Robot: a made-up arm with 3 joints. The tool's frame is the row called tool. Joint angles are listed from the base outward.
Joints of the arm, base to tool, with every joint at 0 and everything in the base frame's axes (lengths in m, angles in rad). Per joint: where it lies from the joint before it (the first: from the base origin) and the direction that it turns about. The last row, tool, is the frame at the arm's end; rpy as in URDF.
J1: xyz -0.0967 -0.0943 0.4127 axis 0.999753 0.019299 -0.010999
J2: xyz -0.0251 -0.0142 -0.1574 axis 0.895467 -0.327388 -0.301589
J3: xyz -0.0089 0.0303 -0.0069 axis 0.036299 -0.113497 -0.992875
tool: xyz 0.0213 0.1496 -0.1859 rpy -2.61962 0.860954 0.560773
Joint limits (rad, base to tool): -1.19..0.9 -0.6..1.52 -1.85..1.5
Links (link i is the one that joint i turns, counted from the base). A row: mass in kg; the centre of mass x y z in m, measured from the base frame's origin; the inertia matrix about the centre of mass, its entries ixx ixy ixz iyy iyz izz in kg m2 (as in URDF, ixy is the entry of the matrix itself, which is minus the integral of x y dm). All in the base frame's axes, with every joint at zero. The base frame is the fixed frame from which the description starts. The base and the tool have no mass.
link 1: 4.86; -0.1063 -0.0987 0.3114; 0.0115 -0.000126 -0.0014 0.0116 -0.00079 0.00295
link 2: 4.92; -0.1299 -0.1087 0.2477; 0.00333 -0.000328 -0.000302 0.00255 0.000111 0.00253
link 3: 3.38; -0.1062 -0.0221 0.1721; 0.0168 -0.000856 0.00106 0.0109 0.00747 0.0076
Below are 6 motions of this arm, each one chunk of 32 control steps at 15 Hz.
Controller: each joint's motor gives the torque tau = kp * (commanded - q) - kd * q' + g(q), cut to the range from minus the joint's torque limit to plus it. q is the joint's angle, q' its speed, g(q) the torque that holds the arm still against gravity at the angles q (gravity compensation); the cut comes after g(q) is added. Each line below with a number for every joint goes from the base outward.
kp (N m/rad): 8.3 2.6 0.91
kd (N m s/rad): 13 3.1 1.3
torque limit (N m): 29 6.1 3.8
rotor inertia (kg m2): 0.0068 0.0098 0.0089
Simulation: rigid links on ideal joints. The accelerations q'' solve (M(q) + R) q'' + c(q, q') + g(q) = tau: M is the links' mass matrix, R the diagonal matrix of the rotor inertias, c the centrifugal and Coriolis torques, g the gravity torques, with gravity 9.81 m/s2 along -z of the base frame. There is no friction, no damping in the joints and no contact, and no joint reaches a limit. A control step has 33 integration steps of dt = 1/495 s. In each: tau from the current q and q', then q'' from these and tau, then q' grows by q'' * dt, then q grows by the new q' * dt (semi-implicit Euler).
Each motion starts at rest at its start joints. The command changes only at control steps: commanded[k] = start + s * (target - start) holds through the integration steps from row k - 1 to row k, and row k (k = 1, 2, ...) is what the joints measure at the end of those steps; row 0 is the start. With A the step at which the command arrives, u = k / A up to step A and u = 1 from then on. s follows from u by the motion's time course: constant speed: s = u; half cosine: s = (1 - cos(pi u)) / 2; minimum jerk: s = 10 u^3 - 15 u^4 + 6 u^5; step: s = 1 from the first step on.
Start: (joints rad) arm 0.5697 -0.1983 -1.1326
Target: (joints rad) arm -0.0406 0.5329 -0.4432
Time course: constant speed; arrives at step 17
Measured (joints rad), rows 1 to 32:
1: 0.5685 -0.1962 -1.1315
2: 0.5658 -0.1918 -1.1285
3: 0.5618 -0.1854 -1.1238
4: 0.5564 -0.1769 -1.1174
5: 0.5497 -0.1665 -1.1094
6: 0.5419 -0.1543 -1.0999
7: 0.5328 -0.1405 -1.0890
8: 0.5226 -0.1250 -1.0766
9: 0.5114 -0.1080 -1.0630
10: 0.4991 -0.0896 -1.0481
11: 0.4858 -0.0699 -1.0320
12: 0.4716 -0.0489 -1.0147
13: 0.4564 -0.0267 -0.9964
14: 0.4404 -0.0033 -0.9771
15: 0.4236 0.0211 -0.9567
16: 0.4060 0.0465 -0.9355
17: 0.3876 0.0729 -0.9133
18: 0.3696 0.0982 -0.8913
19: 0.3524 0.1220 -0.8703
20: 0.3359 0.1446 -0.8503
21: 0.3201 0.1659 -0.8312
22: 0.3050 0.1860 -0.8131
23: 0.2904 0.2050 -0.7957
24: 0.2765 0.2230 -0.7792
25: 0.2632 0.2400 -0.7635
26: 0.2504 0.2561 -0.7485
27: 0.2382 0.2712 -0.7342
28: 0.2264 0.2856 -0.7205
29: 0.2152 0.2992 -0.7075
30: 0.2044 0.3120 -0.6951
31: 0.1941 0.3241 -0.6833
32: 0.1842 0.3355 -0.6721

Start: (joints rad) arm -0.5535 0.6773 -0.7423
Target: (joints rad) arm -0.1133 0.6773 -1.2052
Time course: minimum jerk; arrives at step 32
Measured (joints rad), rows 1 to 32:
1: -0.5535 0.6773 -0.7423
2: -0.5535 0.6773 -0.7423
3: -0.5534 0.6773 -0.7425
4: -0.5531 0.6773 -0.7428
5: -0.5527 0.6772 -0.7433
6: -0.5519 0.6772 -0.7442
7: -0.5508 0.6771 -0.7456
8: -0.5492 0.6770 -0.7476
9: -0.5470 0.6769 -0.7501
10: -0.5442 0.6768 -0.7535
11: -0.5407 0.6767 -0.7576
12: -0.5365 0.6765 -0.7626
13: -0.5315 0.6764 -0.7685
14: -0.5256 0.6763 -0.7753
15: -0.5190 0.6761 -0.7830
16: -0.5115 0.6760 -0.7916
17: -0.5033 0.6759 -0.8010
18: -0.4943 0.6758 -0.8113
19: -0.4847 0.6757 -0.8222
20: -0.4745 0.6757 -0.8339
21: -0.4637 0.6756 -0.8460
22: -0.4526 0.6756 -0.8586
23: -0.4411 0.6756 -0.8715
24: -0.4294 0.6756 -0.8845
25: -0.4175 0.6757 -0.8977
26: -0.4057 0.6757 -0.9107
27: -0.3940 0.6758 -0.9236
28: -0.3825 0.6759 -0.9361
29: -0.3713 0.6760 -0.9483
30: -0.3605 0.6761 -0.9600
31: -0.3500 0.6763 -0.9713
32: -0.3400 0.6764 -0.9820

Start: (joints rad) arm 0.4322 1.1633 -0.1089
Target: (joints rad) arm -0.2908 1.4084 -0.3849
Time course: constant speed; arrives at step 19
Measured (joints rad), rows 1 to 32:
1: 0.4310 1.1640 -0.1097
2: 0.4283 1.1654 -0.1111
3: 0.4241 1.1675 -0.1131
4: 0.4185 1.1701 -0.1156
5: 0.4115 1.1733 -0.1187
6: 0.4031 1.1770 -0.1224
7: 0.3936 1.1812 -0.1265
8: 0.3828 1.1859 -0.1311
9: 0.3709 1.1910 -0.1361
10: 0.3579 1.1965 -0.1415
11: 0.3438 1.2024 -0.1474
12: 0.3287 1.2087 -0.1537
13: 0.3126 1.2154 -0.1603
14: 0.2956 1.2224 -0.1673
15: 0.2777 1.2296 -0.1746
16: 0.2590 1.2372 -0.1822
17: 0.2394 1.2451 -0.1902
18: 0.2191 1.2532 -0.1985
19: 0.1980 1.2616 -0.2070
20: 0.1774 1.2696 -0.2151
21: 0.1577 1.2770 -0.2228
22: 0.1387 1.2841 -0.2302
23: 0.1206 1.2908 -0.2373
24: 0.1033 1.2971 -0.2440
25: 0.0866 1.3031 -0.2504
26: 0.0707 1.3088 -0.2565
27: 0.0555 1.3142 -0.2624
28: 0.0409 1.3192 -0.2680
29: 0.0269 1.3240 -0.2733
30: 0.0135 1.3286 -0.2784
31: 0.0006 1.3329 -0.2833
32: -0.0117 1.3369 -0.2879

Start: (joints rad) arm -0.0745 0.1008 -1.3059
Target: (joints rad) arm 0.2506 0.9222 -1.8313
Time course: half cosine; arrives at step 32
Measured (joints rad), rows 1 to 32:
1: -0.0745 0.1009 -1.3060
2: -0.0744 0.1012 -1.3063
3: -0.0742 0.1020 -1.3069
4: -0.0739 0.1034 -1.3080
5: -0.0733 0.1056 -1.3096
6: -0.0724 0.1088 -1.3118
7: -0.0712 0.1131 -1.3147
8: -0.0696 0.1185 -1.3182
9: -0.0676 0.1253 -1.3225
10: -0.0652 0.1334 -1.3276
11: -0.0623 0.1429 -1.3335
12: -0.0589 0.1539 -1.3401
13: -0.0551 0.1664 -1.3476
14: -0.0508 0.1803 -1.3559
15: -0.0459 0.1957 -1.3650
16: -0.0406 0.2124 -1.3748
17: -0.0349 0.2304 -1.3852
18: -0.0287 0.2497 -1.3964
19: -0.0221 0.2700 -1.4081
20: -0.0151 0.2914 -1.4204
21: -0.0078 0.3136 -1.4331
22: -0.0002 0.3366 -1.4462
23: 0.0077 0.3601 -1.4595
24: 0.0158 0.3840 -1.4731
25: 0.0240 0.4081 -1.4868
26: 0.0323 0.4323 -1.5004
27: 0.0407 0.4564 -1.5140
28: 0.0490 0.4802 -1.5274
29: 0.0572 0.5034 -1.5405
30: 0.0653 0.5260 -1.5533
31: 0.0732 0.5477 -1.5656
32: 0.0808 0.5684 -1.5773

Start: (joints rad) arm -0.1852 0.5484 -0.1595
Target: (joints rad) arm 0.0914 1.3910 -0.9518
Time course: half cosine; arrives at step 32
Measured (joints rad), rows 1 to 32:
1: -0.1852 0.5485 -0.1596
2: -0.1851 0.5488 -0.1599
3: -0.1850 0.5496 -0.1606
4: -0.1847 0.5510 -0.1618
5: -0.1842 0.5533 -0.1637
6: -0.1835 0.5565 -0.1664
7: -0.1824 0.5608 -0.1701
8: -0.1811 0.5664 -0.1747
9: -0.1794 0.5733 -0.1805
10: -0.1774 0.5816 -0.1874
11: -0.1749 0.5914 -0.1955
12: -0.1721 0.6026 -0.2049
13: -0.1688 0.6154 -0.2155
14: -0.1651 0.6297 -0.2273
15: -0.1610 0.6454 -0.2404
16: -0.1565 0.6625 -0.2546
17: -0.1515 0.6810 -0.2700
18: -0.1462 0.7008 -0.2865
19: -0.1406 0.7217 -0.3040
20: -0.1346 0.7436 -0.3223
21: -0.1283 0.7664 -0.3414
22: -0.1218 0.7900 -0.3612
23: -0.1151 0.8141 -0.3816
24: -0.1081 0.8387 -0.4023
25: -0.1011 0.8635 -0.4232
26: -0.0940 0.8884 -0.4443
27: -0.0869 0.9131 -0.4653
28: -0.0798 0.9375 -0.4861
29: -0.0727 0.9614 -0.5066
30: -0.0658 0.9846 -0.5266
31: -0.0591 1.0070 -0.5458
32: -0.0527 1.0282 -0.5643

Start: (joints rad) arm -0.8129 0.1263 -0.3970
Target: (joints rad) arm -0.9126 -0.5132 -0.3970
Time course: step
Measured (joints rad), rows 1 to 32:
1: -0.8127 0.1027 -0.3906
2: -0.8157 0.0711 -0.3892
3: -0.8196 0.0392 -0.3895
4: -0.8236 0.0086 -0.3901
5: -0.8275 -0.0204 -0.3908
6: -0.8313 -0.0479 -0.3914
7: -0.8349 -0.0738 -0.3921
8: -0.8384 -0.0983 -0.3927
9: -0.8417 -0.1215 -0.3932
10: -0.8448 -0.1433 -0.3937
11: -0.8479 -0.1639 -0.3941
12: -0.8508 -0.1834 -0.3946
13: -0.8535 -0.2018 -0.3949
14: -0.8562 -0.2192 -0.3953
15: -0.8587 -0.2356 -0.3956
16: -0.8611 -0.2511 -0.3959
17: -0.8634 -0.2657 -0.3962
18: -0.8656 -0.2795 -0.3964
19: -0.8677 -0.2926 -0.3966
20: -0.8697 -0.3049 -0.3968
21: -0.8716 -0.3165 -0.3970
22: -0.8735 -0.3275 -0.3972
23: -0.8752 -0.3378 -0.3973
24: -0.8769 -0.3476 -0.3975
25: -0.8785 -0.3569 -0.3976
26: -0.8800 -0.3656 -0.3977
27: -0.8815 -0.3738 -0.3978
28: -0.8828 -0.3816 -0.3979
29: -0.8842 -0.3890 -0.3979
30: -0.8854 -0.3959 -0.3980
31: -0.8866 -0.4025 -0.3981
32: -0.8878 -0.4086 -0.3981

